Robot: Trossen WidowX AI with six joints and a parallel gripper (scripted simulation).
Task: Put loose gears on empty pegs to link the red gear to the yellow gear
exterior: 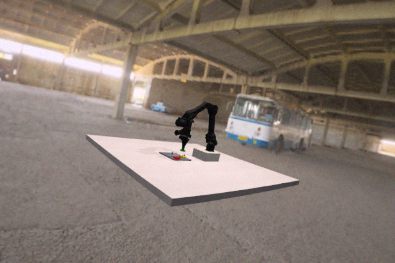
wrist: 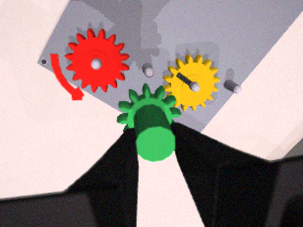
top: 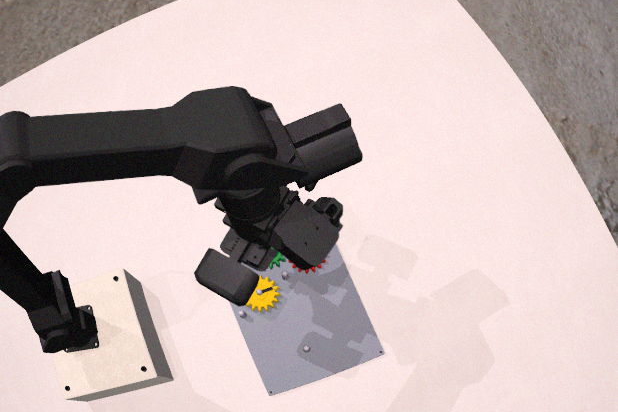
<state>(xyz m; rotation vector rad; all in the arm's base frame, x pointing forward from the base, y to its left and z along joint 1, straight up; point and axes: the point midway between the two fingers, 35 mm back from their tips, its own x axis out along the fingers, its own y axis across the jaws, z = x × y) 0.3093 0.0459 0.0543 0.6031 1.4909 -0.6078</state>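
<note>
Now: the yellow gear 30 mm behind my gripper tip, 30 mm to the right of it and 80 mm below it. Also, from my gripper tip: green gear (10 mm below); then red arrow (60 mm ahead, 40 mm to the left, 90 mm below).
</note>
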